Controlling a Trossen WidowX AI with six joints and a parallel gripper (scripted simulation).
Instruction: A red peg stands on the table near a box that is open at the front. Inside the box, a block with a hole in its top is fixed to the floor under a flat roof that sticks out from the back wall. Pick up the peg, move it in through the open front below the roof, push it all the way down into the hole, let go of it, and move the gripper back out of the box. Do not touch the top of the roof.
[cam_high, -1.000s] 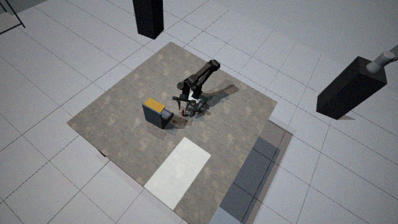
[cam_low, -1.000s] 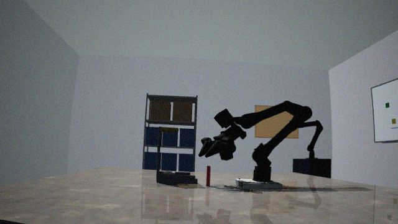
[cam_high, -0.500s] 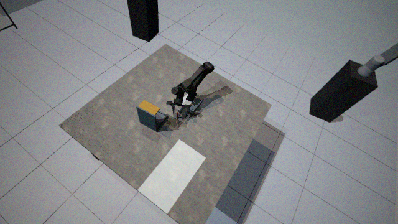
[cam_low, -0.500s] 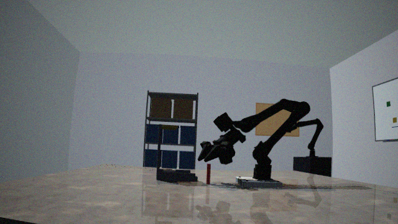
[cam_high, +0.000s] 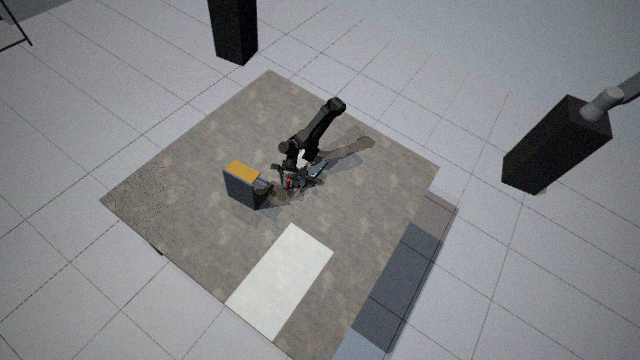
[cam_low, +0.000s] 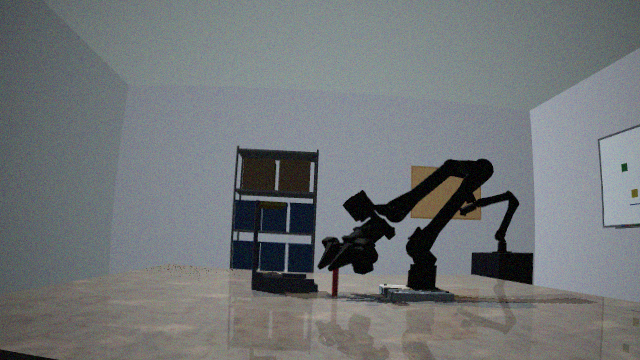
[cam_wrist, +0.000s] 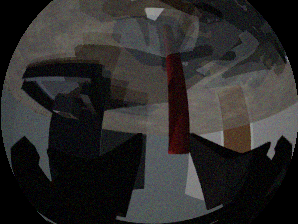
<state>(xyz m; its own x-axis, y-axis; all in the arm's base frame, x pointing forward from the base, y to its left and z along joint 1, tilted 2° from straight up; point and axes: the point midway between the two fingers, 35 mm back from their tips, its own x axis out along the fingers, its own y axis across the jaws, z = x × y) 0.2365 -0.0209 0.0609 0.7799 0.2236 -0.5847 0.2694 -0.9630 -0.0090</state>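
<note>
My gripper tip is now 30 mm past the red peg and 30 mm above it. From my gripper tip the other things lie so: orange roof (110 mm ahead, 170 mm to the right, 160 mm above).
</note>
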